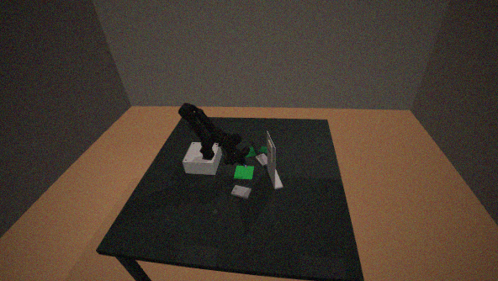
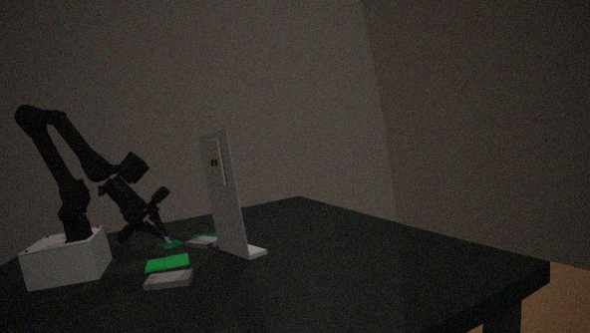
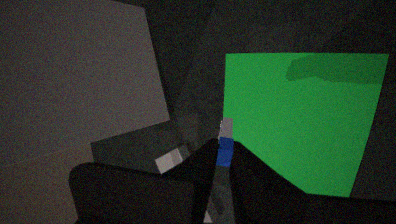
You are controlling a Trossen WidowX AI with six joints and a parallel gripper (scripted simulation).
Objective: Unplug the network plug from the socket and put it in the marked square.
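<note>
My gripper tip is 7 cm above the green square and 1 cm past it. Also, from my gripper tip: white panel: 18 cm ahead, 8 cm above, 3 cm to the right; then network plug: right at my gripper tip.
</note>
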